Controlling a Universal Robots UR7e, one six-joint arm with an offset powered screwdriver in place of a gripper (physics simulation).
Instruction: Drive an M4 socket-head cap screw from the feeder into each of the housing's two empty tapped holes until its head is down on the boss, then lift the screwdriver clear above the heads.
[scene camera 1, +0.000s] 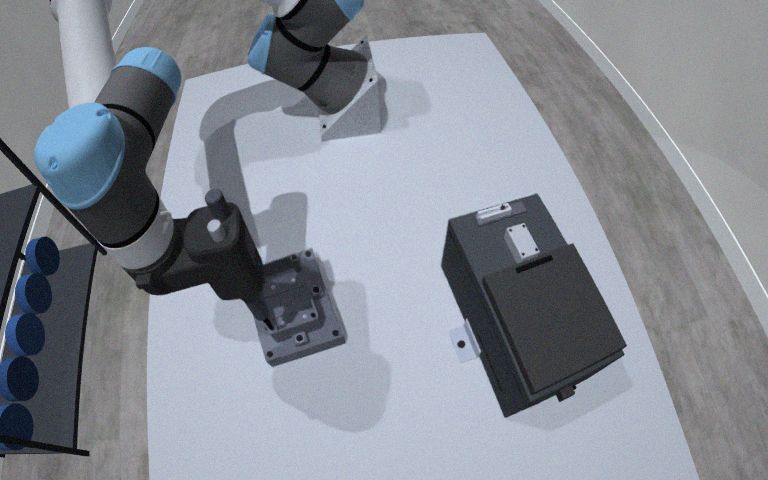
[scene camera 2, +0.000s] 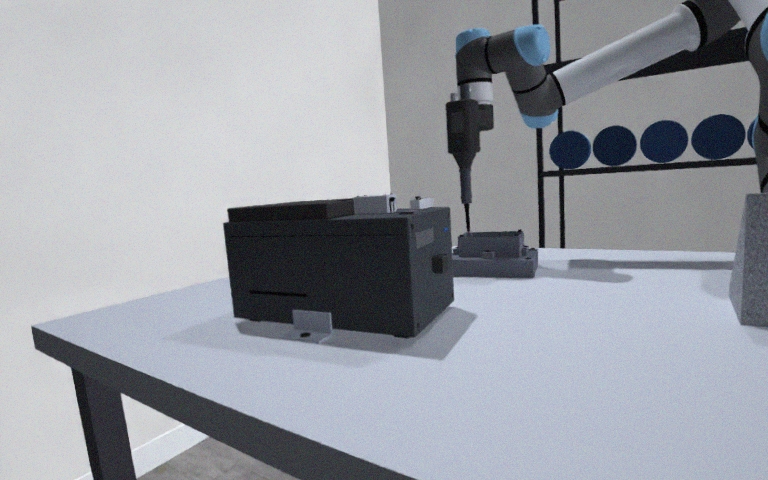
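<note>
The screwdriver (scene camera 1: 270, 326) (scene camera 2: 468, 229) points down, with its thin bit tip at the near-left corner of the raised housing wall. It seems to touch or nearly touch the boss there; whether a screw is on the tip is too small to tell. The grey housing (scene camera 1: 314, 341) (scene camera 2: 493, 268) sits flat on the table, with an open pocket and dark holes or heads around its rim and base. The tool hides part of its left side in scene camera 1. The black screw feeder (scene camera 1: 552, 316) (scene camera 2: 322, 266) stands apart from the housing, to its right in scene camera 1.
The white table (scene camera 1: 396, 396) (scene camera 2: 538, 367) carries everything. A small metal bracket (scene camera 1: 463, 342) (scene camera 2: 311, 322) stands at the feeder's side. The arm's grey base mount (scene camera 1: 356, 121) (scene camera 2: 756, 266) is at the far edge in scene camera 1. A shelf with blue round bins (scene camera 1: 25, 333) (scene camera 2: 663, 141) stands beyond the table.
</note>
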